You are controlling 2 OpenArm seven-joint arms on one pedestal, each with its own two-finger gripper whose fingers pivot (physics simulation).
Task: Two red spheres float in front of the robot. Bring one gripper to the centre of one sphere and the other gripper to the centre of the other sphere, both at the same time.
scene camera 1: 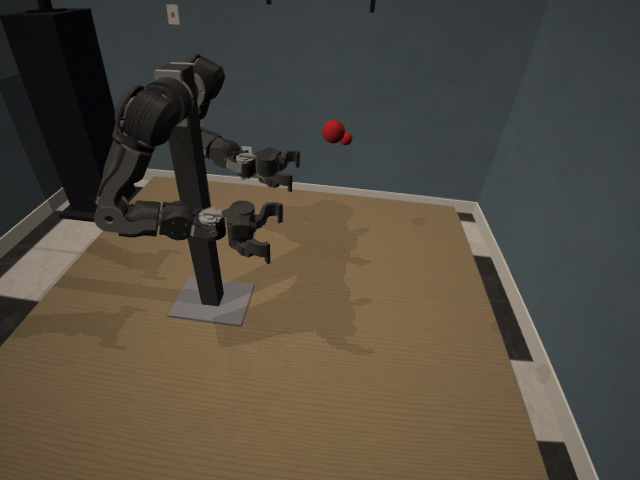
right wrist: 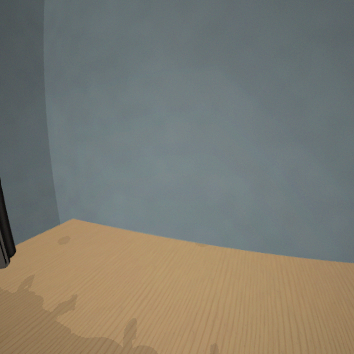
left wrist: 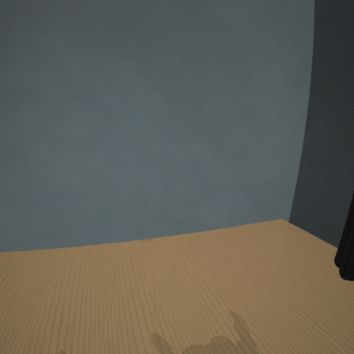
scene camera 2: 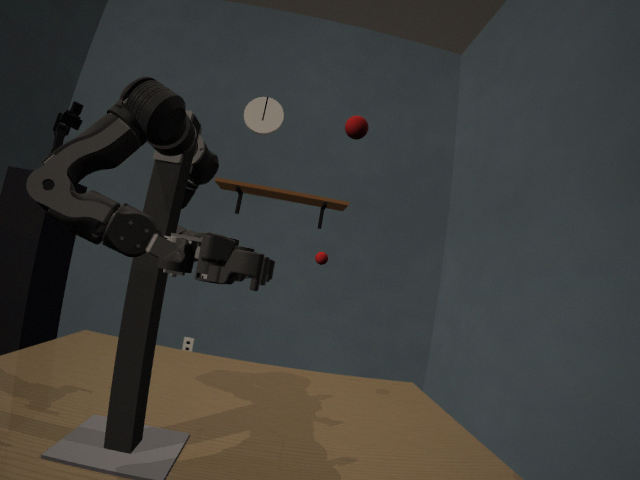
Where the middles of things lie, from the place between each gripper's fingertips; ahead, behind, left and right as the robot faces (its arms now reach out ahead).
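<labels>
The grey base plate (scene camera 1: pixel 232 309) is 26 cm behind my left hand, 15 cm to the right of it and 44 cm below it.
Relative to the grey base plate, my right hand is 15 cm to the right, 26 cm past and 44 cm above.
</labels>
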